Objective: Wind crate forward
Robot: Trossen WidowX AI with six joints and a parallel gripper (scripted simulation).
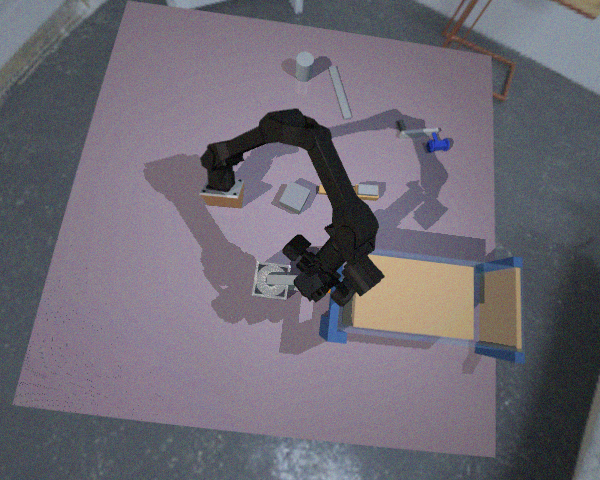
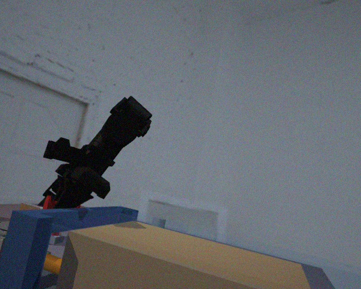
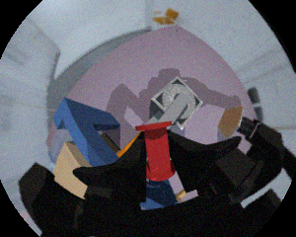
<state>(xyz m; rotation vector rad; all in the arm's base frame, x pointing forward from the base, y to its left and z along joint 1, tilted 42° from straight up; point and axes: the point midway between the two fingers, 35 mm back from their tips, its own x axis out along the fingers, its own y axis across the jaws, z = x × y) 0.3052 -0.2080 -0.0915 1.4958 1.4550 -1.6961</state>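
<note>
Right now the red-knobbed crank handle is 3 cm below my gripper tip, 3 cm behind it and 1 cm to the left of it. From my gripper tip the other things lie so: red knob (1 cm to the left, 1 cm ahead); blue steel frame (7 cm ahead, 3 cm below, 1 cm to the left); grey block (25 cm to the left, 11 cm below, 8 cm behind).
</note>
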